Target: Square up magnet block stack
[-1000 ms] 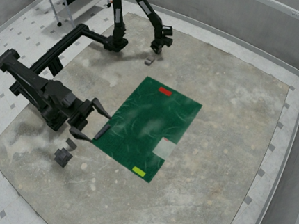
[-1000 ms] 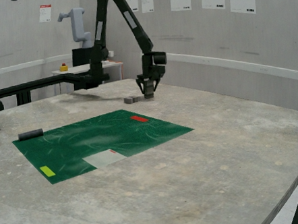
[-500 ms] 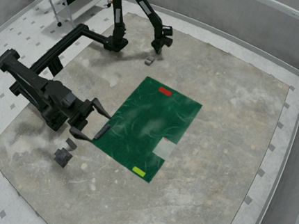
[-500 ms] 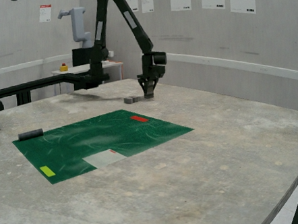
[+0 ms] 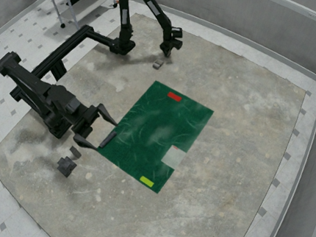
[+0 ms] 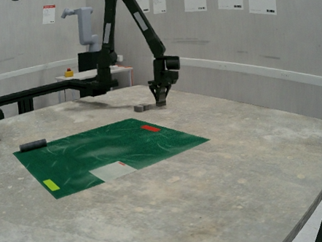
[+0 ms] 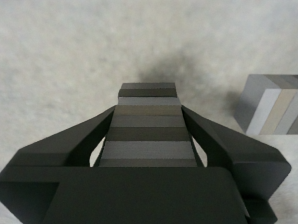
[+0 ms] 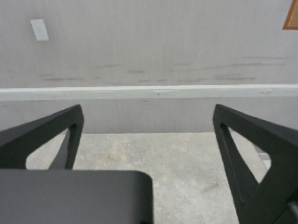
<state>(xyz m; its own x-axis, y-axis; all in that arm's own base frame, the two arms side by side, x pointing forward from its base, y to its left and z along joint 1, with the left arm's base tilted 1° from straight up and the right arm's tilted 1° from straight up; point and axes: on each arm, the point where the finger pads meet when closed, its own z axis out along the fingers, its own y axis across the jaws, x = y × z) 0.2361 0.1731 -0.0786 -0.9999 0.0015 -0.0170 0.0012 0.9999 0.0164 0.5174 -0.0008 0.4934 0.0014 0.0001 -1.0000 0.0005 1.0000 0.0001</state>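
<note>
The magnet block is 5 cm above my left hand. From my left hand the other things lie so: dark cylinder (74 cm to the right, 2 cm below); green mat (22 cm ahead, 56 cm to the right, 3 cm below).
</note>
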